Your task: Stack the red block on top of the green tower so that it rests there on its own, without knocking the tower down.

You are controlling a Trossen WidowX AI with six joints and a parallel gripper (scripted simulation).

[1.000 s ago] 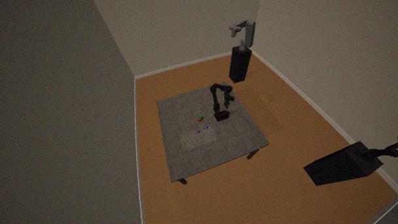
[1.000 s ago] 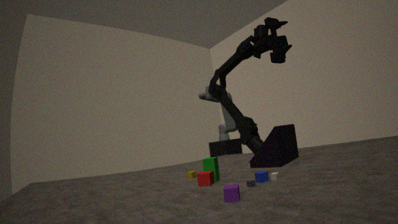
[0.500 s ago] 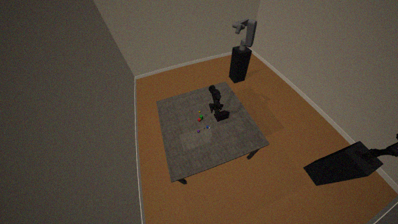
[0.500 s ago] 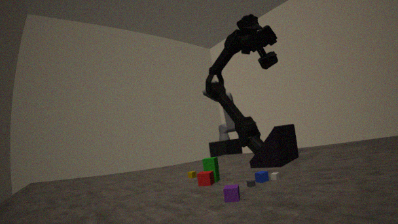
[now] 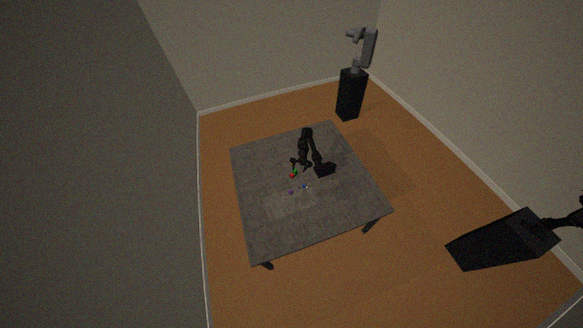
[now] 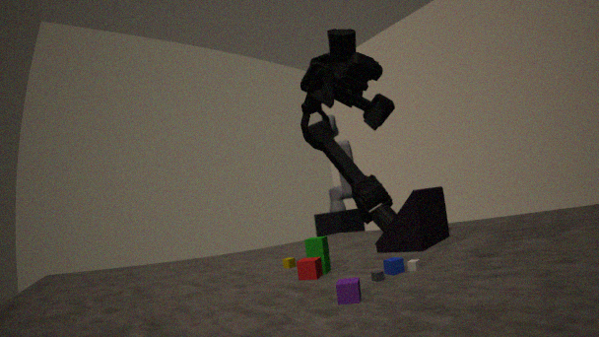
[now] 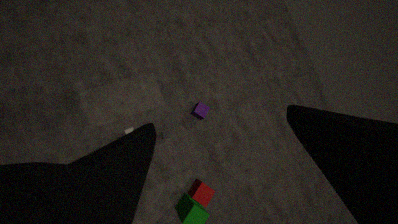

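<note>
The red block is 26 cm below my gripper tip, 14 cm to the right of it and 2 cm ahead of it. From my gripper tip the other things lie so: blue block: 26 cm below, 4 cm behind, 1 cm to the left; white block: 27 cm below, 6 cm behind, 3 cm to the left; dark grey block: 27 cm below.
</note>
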